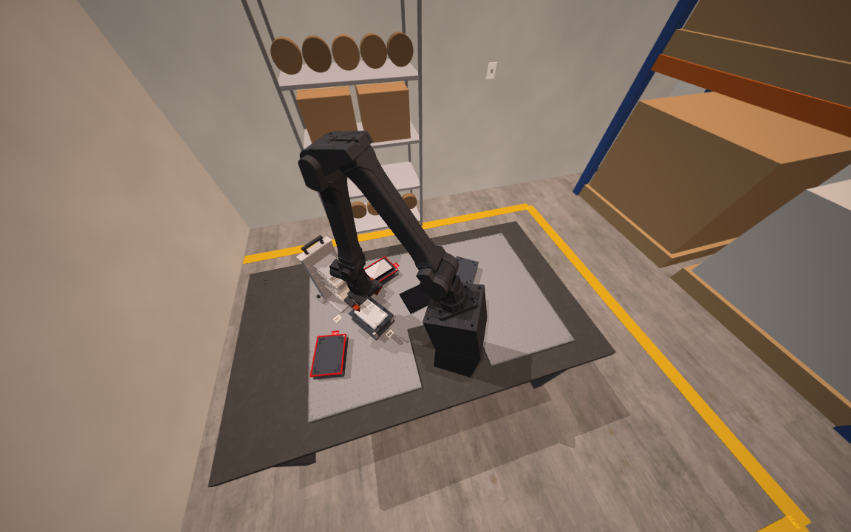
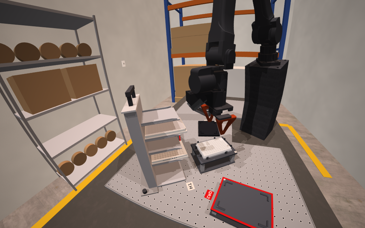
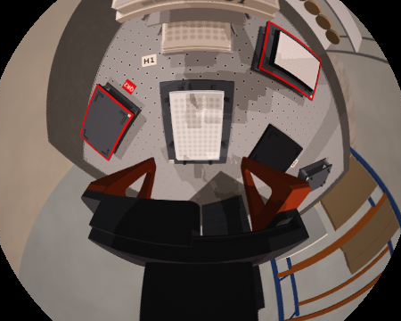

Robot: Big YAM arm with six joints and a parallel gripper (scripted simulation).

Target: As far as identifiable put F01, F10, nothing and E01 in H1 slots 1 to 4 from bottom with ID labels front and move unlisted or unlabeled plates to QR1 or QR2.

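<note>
Right now my hand is 120 mm above the dark regrip nest. The rest, counted from my hand: H1 deck label: 170 mm below, 160 mm to the left, 50 mm ahead; quarantine nest QR2: 190 mm to the left, 140 mm below, 120 mm behind; plate hotel H1: 220 mm ahead, 160 mm to the left, 20 mm below.
</note>
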